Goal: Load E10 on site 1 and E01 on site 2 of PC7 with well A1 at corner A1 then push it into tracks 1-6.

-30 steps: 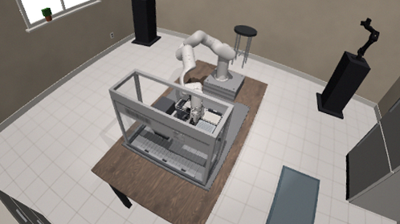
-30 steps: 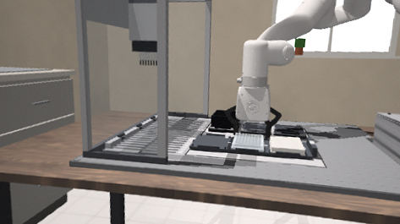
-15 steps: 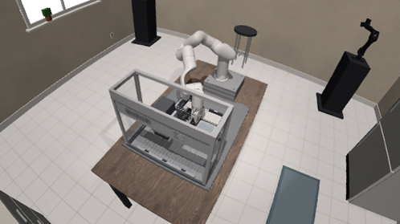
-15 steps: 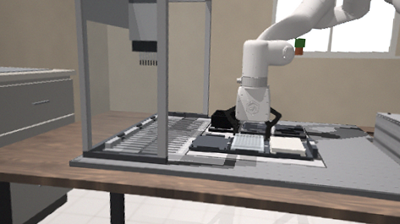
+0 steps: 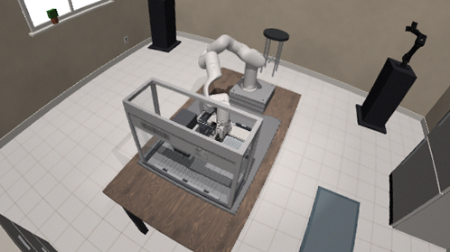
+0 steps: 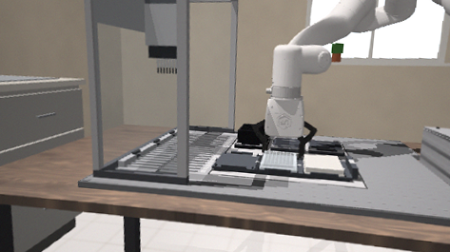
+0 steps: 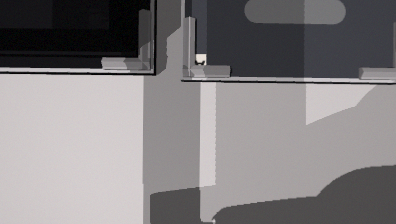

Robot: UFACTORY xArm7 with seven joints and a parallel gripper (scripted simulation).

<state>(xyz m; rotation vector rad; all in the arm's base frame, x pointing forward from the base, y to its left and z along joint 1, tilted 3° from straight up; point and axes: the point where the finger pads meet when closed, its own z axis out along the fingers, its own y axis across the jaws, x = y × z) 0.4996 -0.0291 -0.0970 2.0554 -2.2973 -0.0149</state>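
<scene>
My gripper is now 3 cm to the left of the pale apron, 1 cm past it and 1 cm above it. The rest, counted from my hand: A1 tag (9 cm to the right, 2 cm ahead); then dark plate carrier PC7 (8 cm to the left, 1 cm ahead); then white 96-well plate E01 (8 cm to the left, 2 cm ahead).
</scene>
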